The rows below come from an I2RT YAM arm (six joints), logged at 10 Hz.
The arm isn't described. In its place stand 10 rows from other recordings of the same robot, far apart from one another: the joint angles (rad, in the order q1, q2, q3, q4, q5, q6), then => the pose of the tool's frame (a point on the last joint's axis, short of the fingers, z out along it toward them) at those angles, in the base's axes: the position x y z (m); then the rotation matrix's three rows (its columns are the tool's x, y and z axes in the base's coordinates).
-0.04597, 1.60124, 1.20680, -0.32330, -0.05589, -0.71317 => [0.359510 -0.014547 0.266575], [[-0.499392 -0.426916 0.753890], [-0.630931 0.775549 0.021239], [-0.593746 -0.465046 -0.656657]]
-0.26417, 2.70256, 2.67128, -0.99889, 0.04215, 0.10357 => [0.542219 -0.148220 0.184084], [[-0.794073 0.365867 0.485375], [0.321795 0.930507 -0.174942], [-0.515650 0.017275 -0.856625]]
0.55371, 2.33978, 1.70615, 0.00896, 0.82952, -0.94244 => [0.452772 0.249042 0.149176], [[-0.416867 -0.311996 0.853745], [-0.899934 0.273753 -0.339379], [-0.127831 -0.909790 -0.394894]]
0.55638, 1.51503, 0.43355, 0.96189, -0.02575, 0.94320 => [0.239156 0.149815 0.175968], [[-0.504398 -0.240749 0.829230], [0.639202 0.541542 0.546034], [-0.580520 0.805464 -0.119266]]
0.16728, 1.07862, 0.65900, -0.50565, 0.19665, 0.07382 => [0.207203 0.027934 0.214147], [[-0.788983 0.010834 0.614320], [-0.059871 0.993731 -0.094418], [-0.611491 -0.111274 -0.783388]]
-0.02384, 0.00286, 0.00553, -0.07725, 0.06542, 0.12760 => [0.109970 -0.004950 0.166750], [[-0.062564 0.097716 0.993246], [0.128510 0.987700 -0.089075], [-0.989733 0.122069 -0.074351]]
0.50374, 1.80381, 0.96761, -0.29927, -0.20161, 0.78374 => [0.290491 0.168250 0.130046], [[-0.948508 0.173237 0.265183], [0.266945 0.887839 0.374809], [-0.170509 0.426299 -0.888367]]
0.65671, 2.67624, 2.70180, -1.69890, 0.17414, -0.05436 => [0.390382 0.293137 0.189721], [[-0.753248 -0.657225 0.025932], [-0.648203 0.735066 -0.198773], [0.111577 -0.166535 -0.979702]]
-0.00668, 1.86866, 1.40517, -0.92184, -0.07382, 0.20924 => [0.363657 0.000197 0.202389], [[-0.962833 0.197363 0.184391], [0.213587 0.974228 0.072523], [-0.165326 0.109211 -0.980174]]
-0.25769, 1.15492, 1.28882, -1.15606, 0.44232, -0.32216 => [0.192911 -0.066600 0.356578], [[-0.923886 0.161999 0.346686], [-0.052426 0.843843 -0.534022], [-0.379060 -0.511551 -0.771122]]
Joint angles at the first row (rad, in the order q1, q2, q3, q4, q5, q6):
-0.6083, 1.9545, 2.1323, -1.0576, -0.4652, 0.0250
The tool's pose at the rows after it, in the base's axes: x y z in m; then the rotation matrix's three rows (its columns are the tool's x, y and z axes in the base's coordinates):
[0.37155 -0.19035 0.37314], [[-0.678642 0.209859 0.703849], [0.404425 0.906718 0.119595], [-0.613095 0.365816 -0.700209]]
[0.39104 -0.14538 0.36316], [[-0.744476 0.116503 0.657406], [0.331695 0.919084 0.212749], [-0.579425 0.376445 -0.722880]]
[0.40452 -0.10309 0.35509], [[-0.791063 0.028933 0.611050], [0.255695 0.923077 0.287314], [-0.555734 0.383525 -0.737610]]
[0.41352 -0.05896 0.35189], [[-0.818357 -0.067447 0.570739], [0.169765 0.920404 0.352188], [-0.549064 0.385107 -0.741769]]
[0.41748 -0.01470 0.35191], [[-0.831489 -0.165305 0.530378], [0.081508 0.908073 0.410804], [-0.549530 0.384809 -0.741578]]
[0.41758 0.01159 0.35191], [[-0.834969 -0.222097 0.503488], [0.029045 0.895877 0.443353], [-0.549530 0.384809 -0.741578]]
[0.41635 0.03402 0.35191], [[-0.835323 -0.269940 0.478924], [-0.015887 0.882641 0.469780], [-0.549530 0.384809 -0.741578]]
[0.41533 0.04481 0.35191], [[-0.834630 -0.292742 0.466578], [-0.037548 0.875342 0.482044], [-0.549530 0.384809 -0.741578]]
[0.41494 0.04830 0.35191], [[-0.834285 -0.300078 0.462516], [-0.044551 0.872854 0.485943], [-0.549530 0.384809 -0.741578]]
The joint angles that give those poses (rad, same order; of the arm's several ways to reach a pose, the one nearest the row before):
-0.5117, 1.9549, 2.1128, -1.0584, -0.4656, 0.0227
-0.3943, 1.9564, 2.0838, -1.0698, -0.4656, 0.0227
-0.2878, 1.9583, 2.0598, -1.0725, -0.4656, 0.0231
-0.1799, 1.9583, 2.0483, -1.0691, -0.4652, 0.0231
-0.0734, 1.9583, 2.0484, -1.0687, -0.4652, 0.0227
-0.0105, 1.9583, 2.0484, -1.0687, -0.4652, 0.0227
0.0433, 1.9583, 2.0483, -1.0687, -0.4652, 0.0227
0.0692, 1.9583, 2.0484, -1.0687, -0.4652, 0.0227
0.0776, 1.9583, 2.0484, -1.0687, -0.4652, 0.0227

